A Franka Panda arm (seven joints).
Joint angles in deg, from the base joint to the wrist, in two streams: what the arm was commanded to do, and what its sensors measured. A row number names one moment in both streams.
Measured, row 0:
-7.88 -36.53 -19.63 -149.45 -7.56 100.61 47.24
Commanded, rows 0 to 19:
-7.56 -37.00 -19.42 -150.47 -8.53 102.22 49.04
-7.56 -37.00 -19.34 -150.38 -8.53 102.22 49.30
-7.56 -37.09 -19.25 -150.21 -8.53 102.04 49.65
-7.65 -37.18 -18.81 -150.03 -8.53 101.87 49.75
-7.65 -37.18 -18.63 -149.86 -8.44 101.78 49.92
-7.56 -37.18 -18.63 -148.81 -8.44 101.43 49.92
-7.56 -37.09 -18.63 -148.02 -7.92 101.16 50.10
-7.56 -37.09 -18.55 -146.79 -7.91 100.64 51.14
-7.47 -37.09 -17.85 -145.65 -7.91 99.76 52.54
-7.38 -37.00 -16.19 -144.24 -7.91 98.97 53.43
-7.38 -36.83 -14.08 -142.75 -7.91 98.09 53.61
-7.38 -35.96 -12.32 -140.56 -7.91 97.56 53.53
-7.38 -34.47 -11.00 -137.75 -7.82 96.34 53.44
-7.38 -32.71 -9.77 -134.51 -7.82 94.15 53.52
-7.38 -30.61 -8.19 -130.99 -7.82 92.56 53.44
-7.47 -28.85 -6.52 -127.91 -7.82 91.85 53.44
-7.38 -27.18 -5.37 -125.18 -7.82 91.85 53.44
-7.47 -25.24 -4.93 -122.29 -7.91 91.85 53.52
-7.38 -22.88 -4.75 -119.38 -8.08 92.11 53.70
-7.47 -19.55 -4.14 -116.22 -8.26 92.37 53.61
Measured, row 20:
-7.27 -29.56 -5.64 -126.98 -7.56 94.12 52.94
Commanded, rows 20 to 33:
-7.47 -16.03 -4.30 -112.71 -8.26 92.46 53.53
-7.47 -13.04 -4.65 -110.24 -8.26 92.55 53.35
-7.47 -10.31 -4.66 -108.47 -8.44 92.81 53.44
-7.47 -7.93 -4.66 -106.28 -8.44 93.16 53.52
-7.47 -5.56 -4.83 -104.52 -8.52 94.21 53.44
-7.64 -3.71 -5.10 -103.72 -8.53 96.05 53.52
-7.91 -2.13 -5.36 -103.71 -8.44 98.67 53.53
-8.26 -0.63 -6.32 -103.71 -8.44 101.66 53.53
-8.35 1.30 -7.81 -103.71 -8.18 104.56 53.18
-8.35 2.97 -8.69 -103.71 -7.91 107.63 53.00
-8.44 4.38 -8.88 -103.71 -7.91 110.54 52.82
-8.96 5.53 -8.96 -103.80 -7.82 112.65 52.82
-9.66 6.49 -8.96 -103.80 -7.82 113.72 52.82
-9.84 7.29 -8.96 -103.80 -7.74 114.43 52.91
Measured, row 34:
-8.74 4.51 -9.16 -105.26 -7.56 111.90 52.86
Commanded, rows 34 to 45:
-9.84 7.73 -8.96 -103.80 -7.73 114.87 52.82
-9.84 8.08 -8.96 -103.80 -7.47 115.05 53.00
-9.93 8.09 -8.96 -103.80 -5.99 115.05 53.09
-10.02 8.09 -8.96 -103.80 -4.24 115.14 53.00
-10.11 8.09 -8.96 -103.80 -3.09 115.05 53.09
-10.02 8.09 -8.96 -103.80 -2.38 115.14 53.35
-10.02 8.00 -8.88 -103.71 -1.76 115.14 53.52
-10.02 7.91 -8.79 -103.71 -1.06 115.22 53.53
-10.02 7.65 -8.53 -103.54 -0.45 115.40 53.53
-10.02 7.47 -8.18 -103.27 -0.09 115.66 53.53
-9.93 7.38 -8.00 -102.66 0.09 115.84 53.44
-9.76 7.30 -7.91 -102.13 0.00 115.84 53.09
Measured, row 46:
-9.60 8.08 -8.99 -103.40 -0.81 115.00 52.93
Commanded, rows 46 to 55:
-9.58 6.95 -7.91 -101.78 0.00 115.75 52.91
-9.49 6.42 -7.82 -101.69 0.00 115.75 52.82
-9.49 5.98 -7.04 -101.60 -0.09 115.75 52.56
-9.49 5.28 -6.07 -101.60 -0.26 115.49 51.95
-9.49 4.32 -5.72 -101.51 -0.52 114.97 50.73
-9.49 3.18 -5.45 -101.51 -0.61 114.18 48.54
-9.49 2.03 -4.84 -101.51 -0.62 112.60 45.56
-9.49 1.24 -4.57 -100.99 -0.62 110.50 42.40
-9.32 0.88 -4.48 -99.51 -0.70 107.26 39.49
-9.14 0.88 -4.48 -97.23 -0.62 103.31 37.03
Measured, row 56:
-9.04 2.82 -5.21 -100.80 -0.67 111.69 44.48
